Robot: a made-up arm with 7 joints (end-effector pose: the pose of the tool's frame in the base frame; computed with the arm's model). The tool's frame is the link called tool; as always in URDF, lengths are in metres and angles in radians. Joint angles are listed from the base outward.
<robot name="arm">
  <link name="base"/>
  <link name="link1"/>
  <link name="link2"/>
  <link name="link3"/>
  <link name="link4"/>
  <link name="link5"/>
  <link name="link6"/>
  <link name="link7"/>
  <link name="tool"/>
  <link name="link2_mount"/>
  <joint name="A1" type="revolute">
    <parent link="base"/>
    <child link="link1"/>
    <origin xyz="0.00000 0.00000 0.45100" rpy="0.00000 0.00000 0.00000"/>
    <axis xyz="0 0 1"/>
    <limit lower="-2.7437" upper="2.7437"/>
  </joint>
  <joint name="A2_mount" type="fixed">
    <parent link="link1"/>
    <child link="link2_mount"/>
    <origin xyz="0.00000 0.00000 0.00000" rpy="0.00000 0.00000 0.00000"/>
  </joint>
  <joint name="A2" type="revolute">
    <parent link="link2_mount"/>
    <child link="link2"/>
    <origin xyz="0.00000 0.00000 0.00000" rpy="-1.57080 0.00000 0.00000"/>
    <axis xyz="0 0 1"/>
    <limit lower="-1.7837" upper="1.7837"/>
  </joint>
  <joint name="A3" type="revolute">
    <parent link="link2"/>
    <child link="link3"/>
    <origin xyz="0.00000 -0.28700 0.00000" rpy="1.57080 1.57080 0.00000"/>
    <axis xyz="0 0 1"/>
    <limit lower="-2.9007" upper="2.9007"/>
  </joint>
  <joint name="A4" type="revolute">
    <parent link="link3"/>
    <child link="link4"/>
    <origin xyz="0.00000 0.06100 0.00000" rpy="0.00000 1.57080 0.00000"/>
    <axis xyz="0 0 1"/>
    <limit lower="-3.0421" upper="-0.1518"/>
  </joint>
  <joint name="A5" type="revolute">
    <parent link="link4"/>
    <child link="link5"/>
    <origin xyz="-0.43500 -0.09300 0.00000" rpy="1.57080 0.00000 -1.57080"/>
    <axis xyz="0 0 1"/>
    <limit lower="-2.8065" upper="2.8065"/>
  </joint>
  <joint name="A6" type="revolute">
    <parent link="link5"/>
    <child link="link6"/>
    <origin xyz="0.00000 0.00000 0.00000" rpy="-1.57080 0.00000 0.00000"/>
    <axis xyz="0 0 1"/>
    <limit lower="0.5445" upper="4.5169"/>
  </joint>
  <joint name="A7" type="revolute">
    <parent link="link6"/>
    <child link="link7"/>
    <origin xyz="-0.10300 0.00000 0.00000" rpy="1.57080 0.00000 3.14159"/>
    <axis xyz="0 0 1"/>
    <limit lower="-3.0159" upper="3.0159"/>
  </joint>
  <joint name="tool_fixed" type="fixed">
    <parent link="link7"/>
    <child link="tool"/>
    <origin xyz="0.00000 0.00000 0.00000" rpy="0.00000 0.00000 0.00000"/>
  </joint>
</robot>
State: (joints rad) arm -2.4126 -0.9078 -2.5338 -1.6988 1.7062 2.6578 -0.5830
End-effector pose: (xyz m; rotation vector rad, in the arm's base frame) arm 0.2507 0.5457 0.2423 -2.0281 0.0020 0.5903
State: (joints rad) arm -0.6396 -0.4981 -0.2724 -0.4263 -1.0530 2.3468 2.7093
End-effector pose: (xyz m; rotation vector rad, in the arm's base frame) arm -0.1801 0.1576 1.2356 0.8458 0.7085 -2.1360
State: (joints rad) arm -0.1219 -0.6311 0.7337 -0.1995 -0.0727 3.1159 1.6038
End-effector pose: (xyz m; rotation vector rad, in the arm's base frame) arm -0.4752 0.0341 1.0381 0.0388 -0.5040 -1.0253
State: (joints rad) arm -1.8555 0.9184 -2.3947 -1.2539 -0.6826 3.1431 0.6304
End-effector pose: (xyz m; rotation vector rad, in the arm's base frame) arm -0.4057 -0.2000 1.0173 0.1781 -0.7878 -1.4656
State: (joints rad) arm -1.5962 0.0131 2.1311 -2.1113 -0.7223 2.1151 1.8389
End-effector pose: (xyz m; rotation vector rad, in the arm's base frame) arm 0.4792 0.3232 0.5873 2.5184 -1.2505 0.8208
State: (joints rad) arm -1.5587 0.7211 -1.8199 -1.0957 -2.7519 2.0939 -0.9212
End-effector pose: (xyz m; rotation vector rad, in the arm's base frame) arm -0.4920 -0.3009 0.9469 0.2258 -0.4019 2.1434
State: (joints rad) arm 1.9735 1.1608 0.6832 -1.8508 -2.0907 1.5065 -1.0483
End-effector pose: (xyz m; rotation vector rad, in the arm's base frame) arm -0.5037 0.2203 0.1098 -1.5314 1.2310 0.4603
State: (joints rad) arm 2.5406 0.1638 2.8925 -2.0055 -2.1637 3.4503 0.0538
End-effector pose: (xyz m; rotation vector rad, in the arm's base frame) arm 0.3283 -0.2619 0.6739 1.5301 1.3164 0.4008
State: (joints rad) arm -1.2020 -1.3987 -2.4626 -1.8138 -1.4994 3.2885 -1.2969
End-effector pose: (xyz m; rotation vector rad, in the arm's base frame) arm -0.4827 0.1713 0.1846 1.7945 -1.5225 -0.3418
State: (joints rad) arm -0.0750 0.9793 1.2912 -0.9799 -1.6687 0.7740 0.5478
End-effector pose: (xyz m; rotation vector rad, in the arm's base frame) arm 0.6740 0.3399 0.6588 2.2155 -0.0514 -0.0684
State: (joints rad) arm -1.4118 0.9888 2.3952 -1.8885 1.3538 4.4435 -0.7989
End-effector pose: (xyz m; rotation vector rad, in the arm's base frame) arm 0.3066 -0.0266 0.8395 -1.5317 1.4286 -1.3260
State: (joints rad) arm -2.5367 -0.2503 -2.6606 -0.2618 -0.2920 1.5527 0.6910
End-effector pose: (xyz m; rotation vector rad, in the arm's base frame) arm 0.2194 0.2141 1.2307 -2.2458 -0.1553 -0.9760
